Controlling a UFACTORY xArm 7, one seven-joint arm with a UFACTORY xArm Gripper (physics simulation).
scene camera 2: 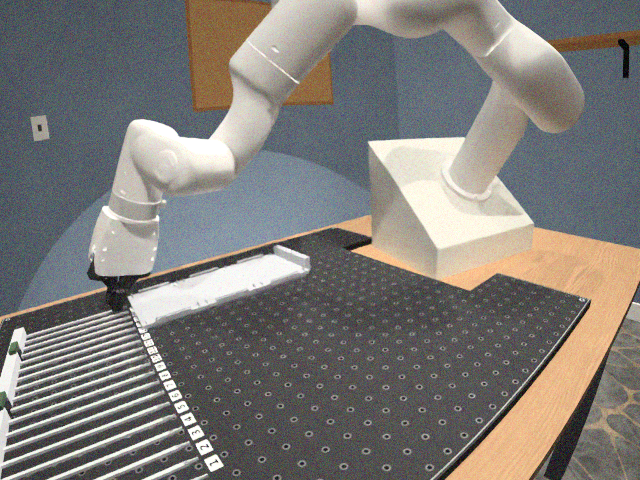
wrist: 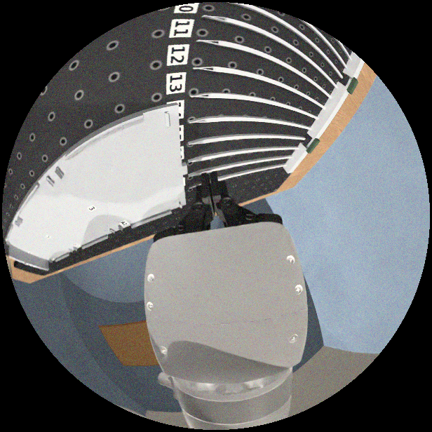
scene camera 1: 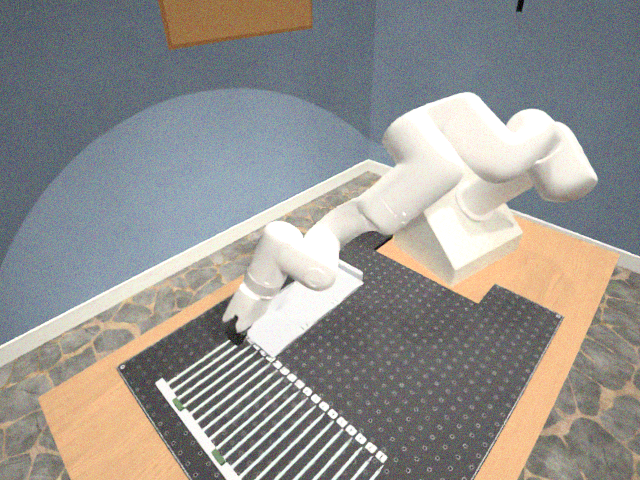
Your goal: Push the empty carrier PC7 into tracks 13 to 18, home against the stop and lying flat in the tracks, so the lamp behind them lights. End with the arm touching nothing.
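Places are measured from the arm's base along level axes (x right, y down, z ahead), in metres.
Pixels of known places: gripper, between the fingertips: [scene camera 2: 114, 306] [scene camera 1: 235, 340]; arm's base, origin of its link: [scene camera 2: 465, 181] [scene camera 1: 473, 201].
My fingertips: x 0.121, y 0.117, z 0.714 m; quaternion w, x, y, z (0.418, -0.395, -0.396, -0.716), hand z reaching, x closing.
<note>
Ahead of a thing's pixels: the offset from my fingertips to its middle. "*": to the spot under its first point. Level surfaces: height alone.
The empty carrier @(dx -0.002, dy +0.002, dz -0.189 m) [scene camera 1: 299, 315] [scene camera 2: 222, 284] [wrist: 110, 175], a long white tray, lies on the perforated board. Its front edge covers labels beyond 13, near the entry ends of the tracks; its raised end wall [scene camera 2: 292, 256] faces the robot base. White track rails [wrist: 250, 119] run to a white stop bar @(* dx -0.129, dy +0.001, dz +0.150 m) [scene camera 1: 199, 428] [scene camera 2: 10, 374] [wrist: 327, 110] with dark green blocks @(* dx -0.064, dy -0.004, dz +0.160 m) [scene camera 1: 178, 404] [wrist: 313, 145] on it. My gripper [scene camera 1: 236, 338] [scene camera 2: 116, 304] [wrist: 210, 181] is shut and empty, low beside the carrier's front far corner, over the ends of the farthest rails. Whether it touches the carrier is unclear.
Number labels @(* dx -0.279, dy +0.017, dz -0.055 m) [scene camera 2: 180, 406] [wrist: 175, 83] line the track entries. The black perforated board @(dy +0.017 m) [scene camera 1: 413, 361] [scene camera 2: 336, 361] lies on the wooden table @(dy +0.030 m) [scene camera 1: 93, 413]. The robot base [scene camera 1: 454, 248] [scene camera 2: 413, 217] stands behind the board. My arm hangs over part of the carrier in scene camera 1.
</note>
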